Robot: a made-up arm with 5 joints.
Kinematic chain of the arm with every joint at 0, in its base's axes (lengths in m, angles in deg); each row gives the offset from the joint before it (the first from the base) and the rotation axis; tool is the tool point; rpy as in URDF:
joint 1: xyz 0.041 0 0.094 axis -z
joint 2: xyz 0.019 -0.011 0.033 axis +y
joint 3: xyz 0.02 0 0.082 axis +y
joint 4: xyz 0.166 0 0.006 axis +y
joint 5: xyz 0.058 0.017 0 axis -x
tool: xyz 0 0 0 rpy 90 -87.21 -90
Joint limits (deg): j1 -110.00..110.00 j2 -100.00..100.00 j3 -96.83..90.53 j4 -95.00..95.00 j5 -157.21..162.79
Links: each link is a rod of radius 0.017 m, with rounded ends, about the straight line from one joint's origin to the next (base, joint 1, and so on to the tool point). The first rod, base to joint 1, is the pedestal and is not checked.
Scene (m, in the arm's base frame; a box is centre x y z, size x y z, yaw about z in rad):
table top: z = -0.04
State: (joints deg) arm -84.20 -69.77 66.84 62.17 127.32
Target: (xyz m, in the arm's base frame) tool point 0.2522 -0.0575 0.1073
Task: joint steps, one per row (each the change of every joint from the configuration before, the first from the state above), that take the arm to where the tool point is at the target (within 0.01 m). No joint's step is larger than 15 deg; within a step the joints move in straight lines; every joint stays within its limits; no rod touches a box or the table.
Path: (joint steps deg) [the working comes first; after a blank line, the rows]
Joints at the target: 16.80 -8.50 31.37 27.68 127.32
Straight joint move there: clear.

1: 14.43 8.75 -5.07 -4.93 0.00
2: 14.43 8.76 -5.07 -4.93 0.00
3: 14.43 8.75 -5.06 -4.92 0.00
4: 14.42 8.75 -5.07 -4.93 0.00
5: 14.43 8.75 -5.07 -4.93 0.00
6: 14.43 8.76 -5.07 -4.93 0.00
7: 14.43 8.75 -5.06 -4.92 0.00

